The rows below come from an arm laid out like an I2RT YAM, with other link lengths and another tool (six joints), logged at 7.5 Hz.
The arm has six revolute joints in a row. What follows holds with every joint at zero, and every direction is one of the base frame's.
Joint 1 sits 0.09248 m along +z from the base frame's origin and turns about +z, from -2.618 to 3.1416 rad.
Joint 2 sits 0.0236 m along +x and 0.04 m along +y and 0.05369 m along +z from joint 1 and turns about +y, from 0 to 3.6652 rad.
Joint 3 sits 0.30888 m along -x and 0.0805 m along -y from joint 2 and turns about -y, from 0 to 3.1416 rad.
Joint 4 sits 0.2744 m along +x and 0.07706 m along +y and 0.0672 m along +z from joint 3 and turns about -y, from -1.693 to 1.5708 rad.
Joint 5 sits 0.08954 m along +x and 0.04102 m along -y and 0.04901 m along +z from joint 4 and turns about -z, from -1.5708 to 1.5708 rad.
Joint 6 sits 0.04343 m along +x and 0.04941 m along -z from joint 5 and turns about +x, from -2.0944 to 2.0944 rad.
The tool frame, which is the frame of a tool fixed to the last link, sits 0.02 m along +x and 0.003 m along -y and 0.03 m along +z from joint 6; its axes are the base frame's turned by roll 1.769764, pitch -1.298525 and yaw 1.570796 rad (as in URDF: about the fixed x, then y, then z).
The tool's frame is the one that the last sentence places.
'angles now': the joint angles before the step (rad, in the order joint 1, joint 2, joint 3, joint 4, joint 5, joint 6). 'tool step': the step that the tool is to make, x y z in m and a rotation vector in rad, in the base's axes. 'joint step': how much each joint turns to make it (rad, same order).
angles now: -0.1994, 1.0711, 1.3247, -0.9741, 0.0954, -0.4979
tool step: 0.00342, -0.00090, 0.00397, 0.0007, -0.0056, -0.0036
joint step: 0.0000, 0.0139, 0.0189, 0.0000, 0.0015, 0.0037
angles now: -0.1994, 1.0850, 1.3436, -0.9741, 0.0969, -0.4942
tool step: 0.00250, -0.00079, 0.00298, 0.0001, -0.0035, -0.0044
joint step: 0.0000, 0.0106, 0.0147, -0.0011, 0.0028, 0.0035
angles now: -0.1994, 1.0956, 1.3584, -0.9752, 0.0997, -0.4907
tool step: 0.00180, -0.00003, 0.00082, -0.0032, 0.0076, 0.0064
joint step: 0.0000, 0.0092, 0.0109, -0.0077, -0.0018, -0.0077
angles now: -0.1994, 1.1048, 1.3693, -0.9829, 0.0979, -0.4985
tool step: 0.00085, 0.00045, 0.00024, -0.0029, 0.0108, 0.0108
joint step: 0.0000, 0.0068, 0.0092, -0.0114, -0.0048, -0.0109
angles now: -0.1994, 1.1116, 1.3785, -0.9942, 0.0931, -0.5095
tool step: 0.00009, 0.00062, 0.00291, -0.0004, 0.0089, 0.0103
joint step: 0.0000, 0.0084, 0.0201, -0.0196, -0.0063, -0.0085
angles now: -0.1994, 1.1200, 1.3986, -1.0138, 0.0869, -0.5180
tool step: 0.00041, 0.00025, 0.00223, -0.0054, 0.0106, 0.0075
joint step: 0.0000, 0.0088, 0.0181, -0.0177, -0.0006, -0.0106
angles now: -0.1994, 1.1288, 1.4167, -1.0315, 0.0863, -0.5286
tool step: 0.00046, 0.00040, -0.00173, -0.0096, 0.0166, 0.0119
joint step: 0.0000, 0.0047, 0.0028, -0.0109, 0.0000, -0.0175
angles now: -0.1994, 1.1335, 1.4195, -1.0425, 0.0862, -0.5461
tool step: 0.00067, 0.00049, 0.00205, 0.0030, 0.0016, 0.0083
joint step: 0.0000, 0.0060, 0.0122, -0.0081, -0.0078, -0.0038
